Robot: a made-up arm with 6 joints. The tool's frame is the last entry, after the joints.
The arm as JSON. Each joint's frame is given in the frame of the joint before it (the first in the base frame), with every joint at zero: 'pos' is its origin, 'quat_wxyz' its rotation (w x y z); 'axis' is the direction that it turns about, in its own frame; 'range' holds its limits. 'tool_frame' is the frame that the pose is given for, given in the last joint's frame.
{
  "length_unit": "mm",
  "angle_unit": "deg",
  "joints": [
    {
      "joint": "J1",
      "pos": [
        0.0,
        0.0,
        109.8
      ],
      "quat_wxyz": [
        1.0,
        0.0,
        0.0,
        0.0
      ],
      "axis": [
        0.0,
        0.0,
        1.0
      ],
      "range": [
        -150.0,
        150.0
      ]
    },
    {
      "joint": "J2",
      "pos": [
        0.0,
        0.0,
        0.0
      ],
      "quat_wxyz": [
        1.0,
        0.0,
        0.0,
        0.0
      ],
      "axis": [
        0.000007,
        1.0,
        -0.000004
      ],
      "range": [
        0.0,
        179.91
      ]
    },
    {
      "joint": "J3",
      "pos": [
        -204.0,
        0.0,
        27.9
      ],
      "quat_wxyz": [
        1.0,
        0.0,
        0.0,
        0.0
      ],
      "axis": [
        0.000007,
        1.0,
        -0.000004
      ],
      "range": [
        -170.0,
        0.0
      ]
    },
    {
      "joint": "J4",
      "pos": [
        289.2,
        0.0,
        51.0
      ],
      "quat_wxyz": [
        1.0,
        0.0,
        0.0,
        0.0
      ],
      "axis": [
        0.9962,
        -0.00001,
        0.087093
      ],
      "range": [
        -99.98,
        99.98
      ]
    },
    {
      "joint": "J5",
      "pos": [
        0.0,
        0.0,
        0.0
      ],
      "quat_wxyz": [
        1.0,
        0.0,
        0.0,
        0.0
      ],
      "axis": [
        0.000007,
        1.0,
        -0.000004
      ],
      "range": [
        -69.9,
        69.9
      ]
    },
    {
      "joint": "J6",
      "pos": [
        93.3,
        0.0,
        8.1
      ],
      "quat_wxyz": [
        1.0,
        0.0,
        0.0,
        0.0
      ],
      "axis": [
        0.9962,
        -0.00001,
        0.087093
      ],
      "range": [
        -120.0,
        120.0
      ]
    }
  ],
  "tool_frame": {
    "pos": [
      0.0,
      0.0,
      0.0
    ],
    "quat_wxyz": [
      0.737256,
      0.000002,
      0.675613,
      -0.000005
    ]
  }
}
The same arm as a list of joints. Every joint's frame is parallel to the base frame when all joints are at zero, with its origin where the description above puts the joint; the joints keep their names.
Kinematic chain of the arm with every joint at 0, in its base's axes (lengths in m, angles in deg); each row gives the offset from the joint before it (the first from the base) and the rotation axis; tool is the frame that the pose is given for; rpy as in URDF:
J1: xyz 0 0 0.1098 axis +z
J2: xyz 0 0 0 axis +y
J3: xyz -0.204 0 0.0279 axis +y
J4: xyz 0.2892 0 0.051 axis 0.9962 0 0.0871
J5: xyz 0 0 0 axis +y
J6: xyz 0.0933 0 0.0081 axis 0.9962 0 0.0871
tool: xyz 0 0 0 rpy 0 85 0
Joint limits (deg, base to tool): -150..150 0..179.91 -170..0 -99.98..99.98 -69.9..69.9 -120..120

